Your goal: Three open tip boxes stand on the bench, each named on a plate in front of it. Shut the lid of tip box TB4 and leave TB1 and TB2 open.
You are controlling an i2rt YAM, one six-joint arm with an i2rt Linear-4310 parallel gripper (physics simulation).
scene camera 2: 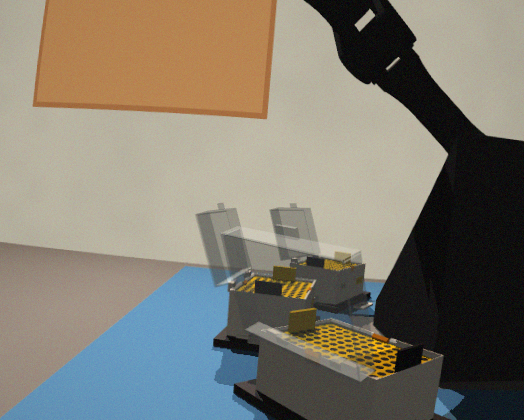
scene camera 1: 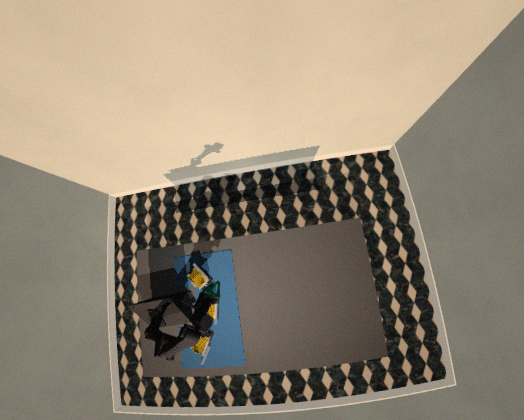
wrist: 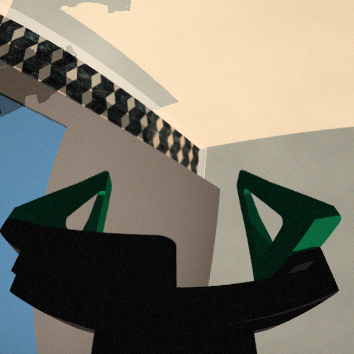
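Pixels of known places: gripper, fingertip midpoint: [scene camera 1: 215,282] [wrist: 173,177]; arm's base, origin of the base link: [scene camera 1: 157,317].
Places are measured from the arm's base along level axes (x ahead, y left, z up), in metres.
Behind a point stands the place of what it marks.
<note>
Three grey tip boxes with yellow perforated tops stand on the blue mat; their name plates cannot be read, so I cannot tell which is TB4. The box nearest scene camera 2 [scene camera 1: 198,277] {x 0.264, y 0.253, z -0.067 m} [scene camera 2: 345,387] {x 0.258, y 0.304, z -0.077 m}, the middle box [scene camera 1: 212,312] [scene camera 2: 270,310] and the far box [scene camera 1: 201,345] [scene camera 2: 332,282] are all open. Their clear lids, the near one [scene camera 2: 300,246] {x 0.297, y 0.323, z 0.019 m}, the middle one [scene camera 2: 215,240] {x 0.400, y 0.101, z -0.010 m} and the far one [scene camera 2: 290,225] {x 0.340, y -0.206, z -0.009 m}, stand up from the hinges. My gripper [scene camera 1: 214,290] {x 0.507, y 0.265, z 0.278 m} [wrist: 173,177] {x 0.507, y 0.265, z 0.278 m} is open and empty, its green fingers wide apart, above the boxes; it does not show in scene camera 2.
The blue mat [scene camera 1: 231,320] {x 0.473, y -0.043, z -0.124 m} [scene camera 2: 130,340] {x 0.478, y 0.145, z -0.124 m} lies on the grey-brown bench [scene camera 1: 310,290] {x 1.012, y 0.141, z -0.126 m} [scene camera 2: 60,285] {x 0.682, y -0.049, z -0.127 m}. The black arm [scene camera 1: 165,340] {x 0.242, y -0.019, z 0.291 m} [scene camera 2: 425,95] {x 0.161, y -0.021, z 0.194 m} stands on the other side of the boxes from the open bench. An orange board [scene camera 2: 150,55] hangs on the wall.
</note>
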